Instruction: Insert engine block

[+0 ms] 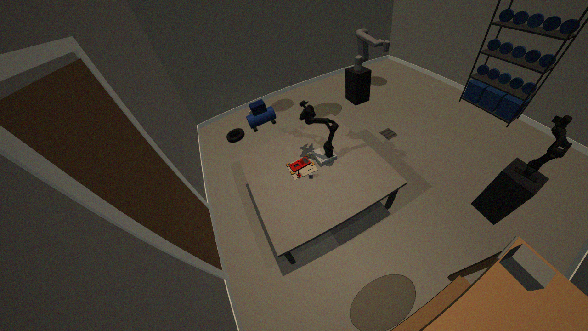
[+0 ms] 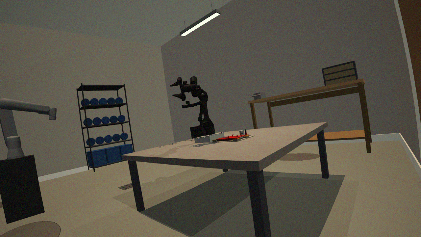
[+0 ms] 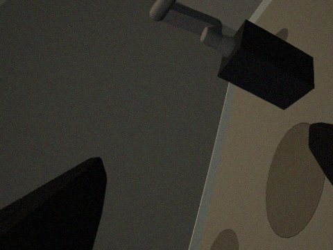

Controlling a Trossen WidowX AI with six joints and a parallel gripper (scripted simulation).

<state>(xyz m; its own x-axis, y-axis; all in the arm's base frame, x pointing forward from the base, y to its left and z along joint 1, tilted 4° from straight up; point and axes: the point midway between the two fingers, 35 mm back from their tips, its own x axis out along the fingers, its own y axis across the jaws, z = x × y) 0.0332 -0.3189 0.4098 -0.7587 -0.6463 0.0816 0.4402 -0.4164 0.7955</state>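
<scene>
My gripper tip is 450 mm to the right of the grey engine block, 440 mm above it and 290 mm short of it.
</scene>
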